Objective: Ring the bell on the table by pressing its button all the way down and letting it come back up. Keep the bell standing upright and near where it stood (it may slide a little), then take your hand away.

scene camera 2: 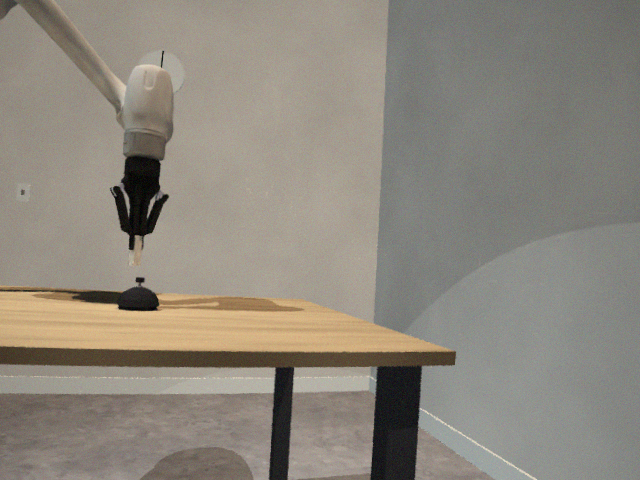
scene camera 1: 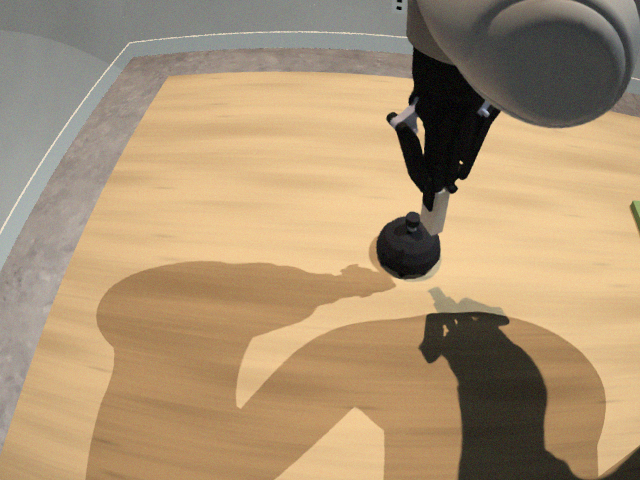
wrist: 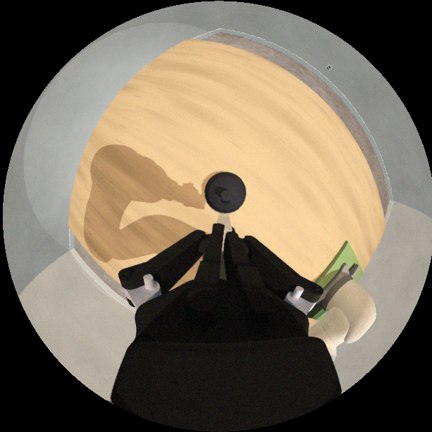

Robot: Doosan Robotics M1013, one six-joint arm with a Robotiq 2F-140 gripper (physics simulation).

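Places are measured from the arm's base along level axes (x ahead, y down, z left), in metres.
Where they show: gripper, between the fingertips: (scene camera 2: 134, 265) (scene camera 1: 431, 225).
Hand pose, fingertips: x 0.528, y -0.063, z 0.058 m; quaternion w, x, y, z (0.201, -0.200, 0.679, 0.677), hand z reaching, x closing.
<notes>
Each offset is from my fingertips to the top centre of the thing. Level surfaces: height alone.
A black dome bell @(dx +0.020, dy +0.024, dz -0.034 m) (scene camera 1: 407, 253) (scene camera 2: 138, 299) (wrist: 220, 202) stands upright on the wooden table @(dy +0.090 m) (scene camera 1: 232, 206) (scene camera 2: 232, 330) (wrist: 280, 130). Its small button @(dx +0.020, dy +0.024, dz -0.034 m) (scene camera 1: 412, 220) (scene camera 2: 140, 280) (wrist: 226, 195) stands raised on top. My gripper (scene camera 1: 434, 227) (scene camera 2: 134, 264) (wrist: 222, 222) is shut, with its pale fingertips together and nothing between them. It points down. In scene camera 2 the fingertips hang a little above the button, with a gap, and very slightly to its left. In scene camera 1 they overlap the upper right edge of the dome.
A green flat piece (scene camera 1: 636, 214) (wrist: 346, 254) lies at the table's side, beside the arm's base in the wrist view. The arm's shadows (scene camera 1: 206, 310) fall across the table near the bell. A wall stands behind the table.
</notes>
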